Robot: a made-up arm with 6 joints. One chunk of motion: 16 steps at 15 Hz.
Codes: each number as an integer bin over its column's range. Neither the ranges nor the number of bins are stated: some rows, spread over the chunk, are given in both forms.
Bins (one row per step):
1: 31 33 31 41 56 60
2: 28 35 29 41 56 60
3: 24 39 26 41 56 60
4: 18 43 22 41 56 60
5: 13 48 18 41 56 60
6: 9 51 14 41 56 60
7: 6 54 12 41 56 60
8: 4 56 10 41 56 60
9: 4 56 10 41 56 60
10: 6 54 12 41 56 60
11: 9 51 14 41 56 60
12: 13 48 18 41 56 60
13: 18 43 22 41 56 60
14: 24 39 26 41 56 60
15: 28 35 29 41 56 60
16: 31 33 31 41 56 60
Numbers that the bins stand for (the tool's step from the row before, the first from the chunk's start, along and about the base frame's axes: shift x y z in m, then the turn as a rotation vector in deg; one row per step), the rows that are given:
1: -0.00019 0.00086 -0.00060 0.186 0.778 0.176
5: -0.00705 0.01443 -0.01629 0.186 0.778 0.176
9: -0.01048 0.02167 -0.02594 0.186 0.778 0.176
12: -0.00705 0.01443 -0.01629 0.186 0.778 0.176
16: -0.00019 0.00086 -0.00060 0.186 0.778 0.176
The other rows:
2: -0.00133 0.00267 -0.00302 0.186 0.778 0.176
3: -0.00286 0.00629 -0.00663 0.186 0.778 0.176
4: -0.00514 0.00990 -0.01146 0.186 0.778 0.176
6: -0.00857 0.01714 -0.02111 0.186 0.778 0.176
7: -0.00971 0.01986 -0.02352 0.186 0.778 0.176
8: -0.01048 0.02167 -0.02594 0.186 0.778 0.176
10: -0.00971 0.01986 -0.02352 0.186 0.778 0.176
11: -0.00857 0.01714 -0.02111 0.186 0.778 0.176
13: -0.00514 0.00990 -0.01146 0.186 0.778 0.176
14: -0.00286 0.00629 -0.00663 0.186 0.778 0.176
15: -0.00133 0.00267 -0.00302 0.186 0.778 0.176

